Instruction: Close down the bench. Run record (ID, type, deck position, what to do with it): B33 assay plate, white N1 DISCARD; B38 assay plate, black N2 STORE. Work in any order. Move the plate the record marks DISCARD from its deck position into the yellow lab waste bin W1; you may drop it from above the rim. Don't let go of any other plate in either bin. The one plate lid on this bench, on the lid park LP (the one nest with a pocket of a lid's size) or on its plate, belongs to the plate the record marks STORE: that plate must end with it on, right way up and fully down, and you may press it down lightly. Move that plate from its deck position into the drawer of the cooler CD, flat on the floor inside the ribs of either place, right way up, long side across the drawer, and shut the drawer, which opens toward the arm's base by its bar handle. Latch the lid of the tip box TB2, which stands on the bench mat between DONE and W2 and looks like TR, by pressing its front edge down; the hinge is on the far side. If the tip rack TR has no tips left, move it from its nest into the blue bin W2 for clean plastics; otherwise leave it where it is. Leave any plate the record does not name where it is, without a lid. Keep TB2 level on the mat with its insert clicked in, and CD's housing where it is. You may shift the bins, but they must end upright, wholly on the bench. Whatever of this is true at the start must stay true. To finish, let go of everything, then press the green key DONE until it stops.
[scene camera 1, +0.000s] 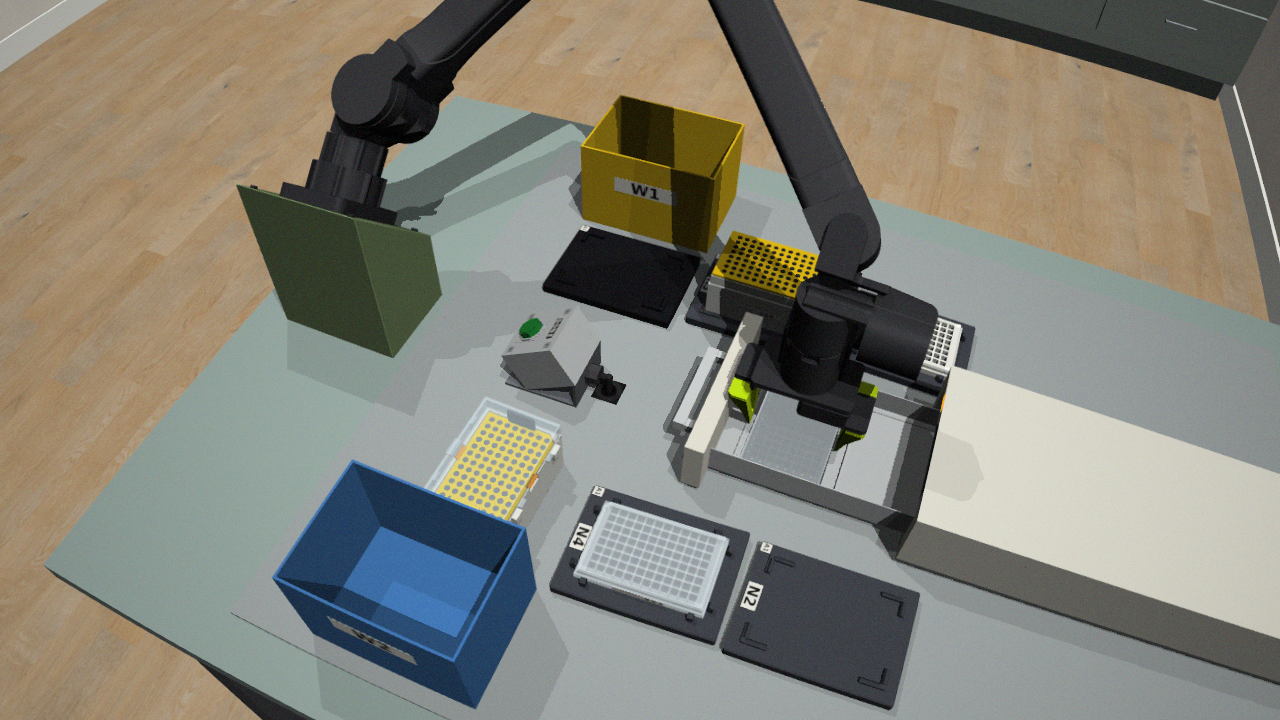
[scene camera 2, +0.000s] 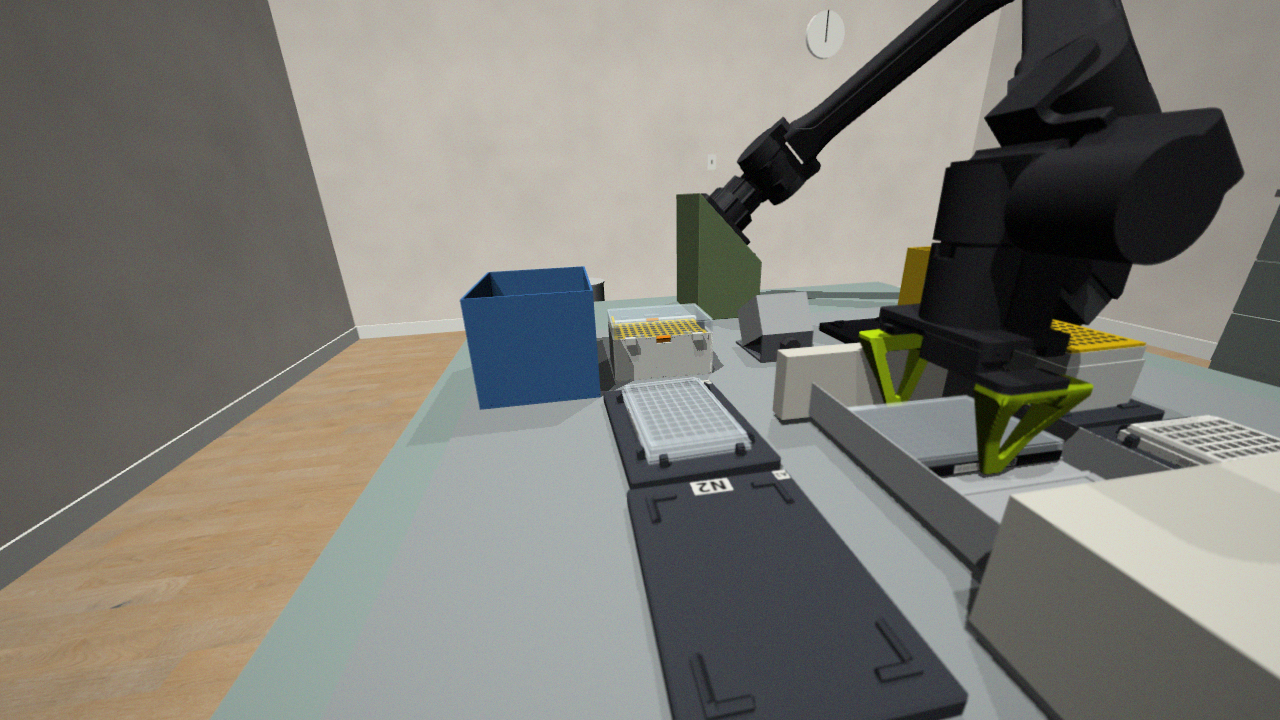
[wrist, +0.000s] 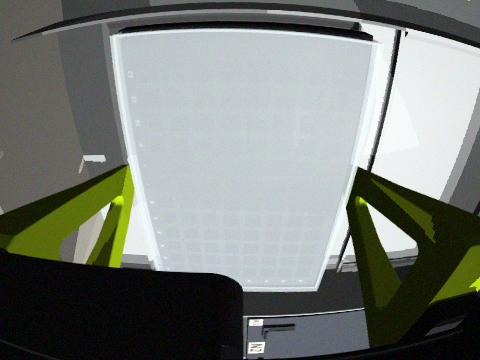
Note:
In view: my gripper (scene camera 2: 936, 438), a tip rack TR (scene camera 1: 754, 275), a yellow bin W1 (scene camera 2: 916, 261), a blue bin W2 (scene camera 1: 418, 565), a cooler CD (scene camera 1: 1026, 496), a white plate (scene camera 1: 941, 355), a clear plate (scene camera 1: 649, 537), a plate lid (scene camera 2: 940, 431), a black plate (scene camera 2: 952, 469) and a nest N2 (scene camera 2: 779, 607).
The tip rack TR also shows in scene camera 2 (scene camera 2: 1112, 364). The blue bin W2 shows as well in scene camera 2 (scene camera 2: 538, 348). The cooler CD also shows in scene camera 2 (scene camera 2: 1146, 590). The wrist view misses the tip rack TR: it is out of frame. The wrist view does not show the yellow bin W1: it is out of frame.

